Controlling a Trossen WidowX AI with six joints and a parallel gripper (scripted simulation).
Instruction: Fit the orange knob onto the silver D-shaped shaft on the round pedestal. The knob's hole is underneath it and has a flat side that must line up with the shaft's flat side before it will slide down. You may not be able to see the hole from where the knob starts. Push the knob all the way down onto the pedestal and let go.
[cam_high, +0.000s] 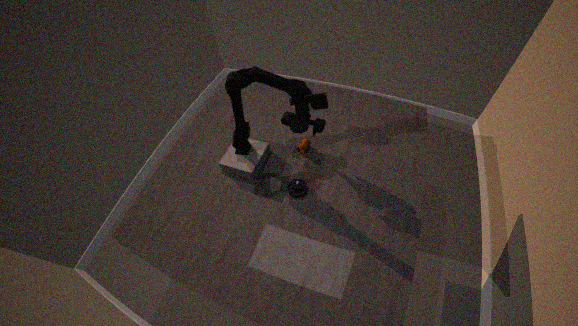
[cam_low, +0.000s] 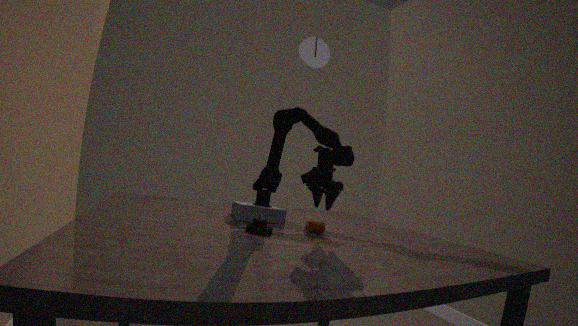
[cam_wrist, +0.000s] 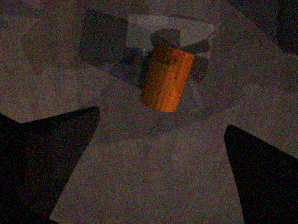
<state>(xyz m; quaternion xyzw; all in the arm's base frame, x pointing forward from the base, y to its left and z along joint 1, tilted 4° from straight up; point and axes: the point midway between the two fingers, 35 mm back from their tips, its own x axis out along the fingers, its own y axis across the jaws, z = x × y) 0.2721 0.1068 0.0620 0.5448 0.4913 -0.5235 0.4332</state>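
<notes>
Now: the orange knob 1 cm behind my gripper tip, 3 cm to the right of it and 7 cm below it. Also, from my gripper tip: dark round pedestal (2 cm ahead, 24 cm to the right, 6 cm below).
</notes>
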